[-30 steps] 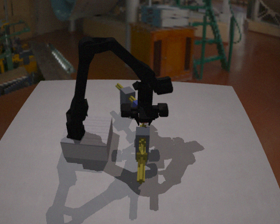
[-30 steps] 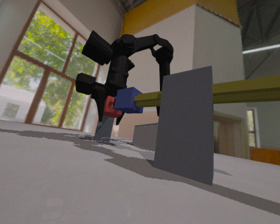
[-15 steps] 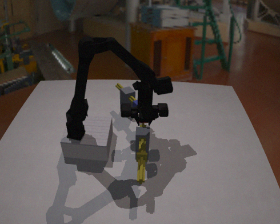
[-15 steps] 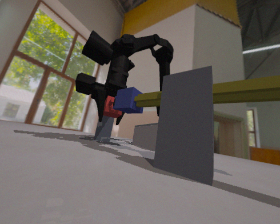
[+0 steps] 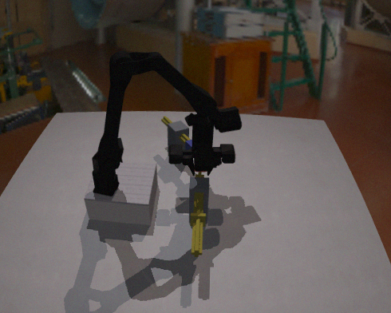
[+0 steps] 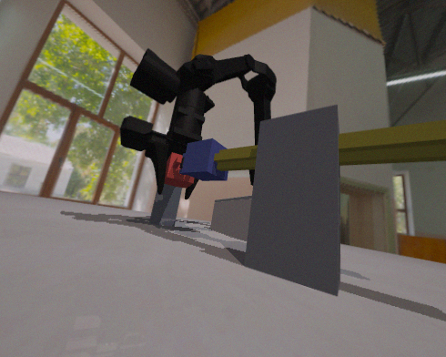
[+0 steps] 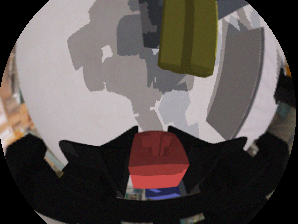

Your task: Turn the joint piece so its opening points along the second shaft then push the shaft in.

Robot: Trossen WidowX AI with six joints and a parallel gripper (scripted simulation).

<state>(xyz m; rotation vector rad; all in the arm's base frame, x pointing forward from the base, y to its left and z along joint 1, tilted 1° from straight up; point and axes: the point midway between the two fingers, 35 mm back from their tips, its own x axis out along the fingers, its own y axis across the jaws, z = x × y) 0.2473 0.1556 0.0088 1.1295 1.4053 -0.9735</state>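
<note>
Now: gripper tip 1 cm to the right of the red square joint piece and 4 cm below it.
</note>
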